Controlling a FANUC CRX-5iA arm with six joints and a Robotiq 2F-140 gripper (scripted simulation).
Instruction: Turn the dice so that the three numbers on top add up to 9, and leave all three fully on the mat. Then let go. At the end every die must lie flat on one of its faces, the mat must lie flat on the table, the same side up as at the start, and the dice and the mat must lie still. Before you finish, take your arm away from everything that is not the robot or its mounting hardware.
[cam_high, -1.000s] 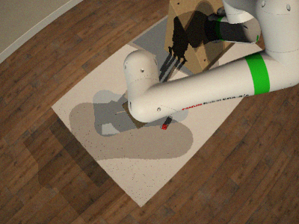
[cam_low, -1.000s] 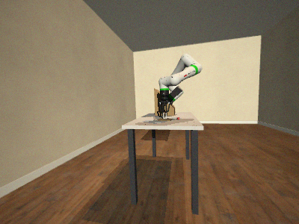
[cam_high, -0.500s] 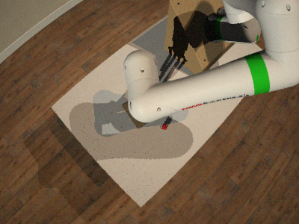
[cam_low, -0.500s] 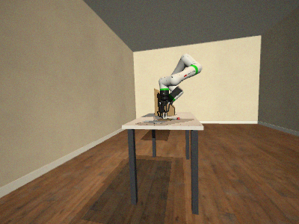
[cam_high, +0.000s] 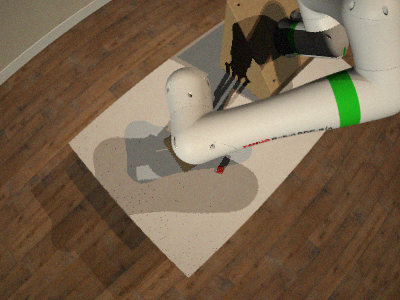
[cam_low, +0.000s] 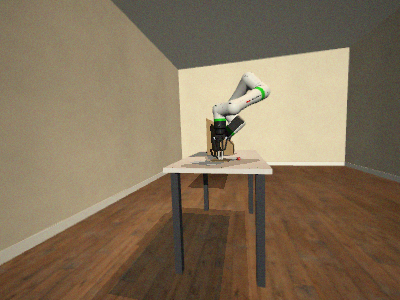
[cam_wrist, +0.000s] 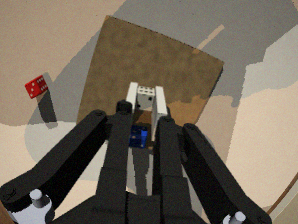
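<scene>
Now: the white die 2 cm below my hand. The rest, counted from my hand: mat (4 cm below); then blue die (5 cm behind, 3 cm below, 1 cm to the left); then red die (14 cm to the left, 3 cm below, 1 cm ahead).
</scene>
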